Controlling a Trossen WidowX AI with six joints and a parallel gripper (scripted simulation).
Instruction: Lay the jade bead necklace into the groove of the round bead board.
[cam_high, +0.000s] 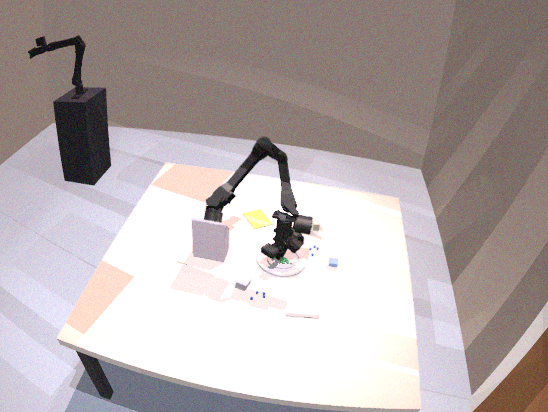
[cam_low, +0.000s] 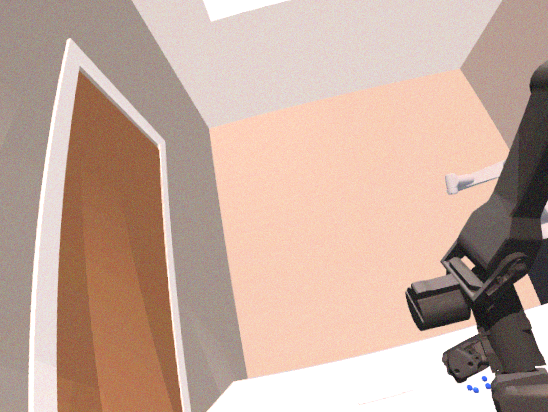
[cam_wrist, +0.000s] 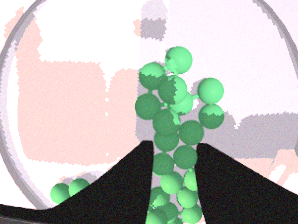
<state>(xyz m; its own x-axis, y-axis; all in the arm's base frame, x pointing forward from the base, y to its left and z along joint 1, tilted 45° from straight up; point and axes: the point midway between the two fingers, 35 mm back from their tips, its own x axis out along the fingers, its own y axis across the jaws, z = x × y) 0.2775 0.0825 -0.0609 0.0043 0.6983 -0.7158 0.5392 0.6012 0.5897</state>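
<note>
Now: gripper tip 10 mm short of the round white bead board, 10 mm to the right of it and 10 mm above it. From my gripper tip the other things lie so: yellow sheet 130 mm behind, 260 mm to the left, 10 mm below; then blue block 220 mm ahead, 30 mm to the left, 10 mm below; then cream block 130 mm ahead, 250 mm to the left.
</note>
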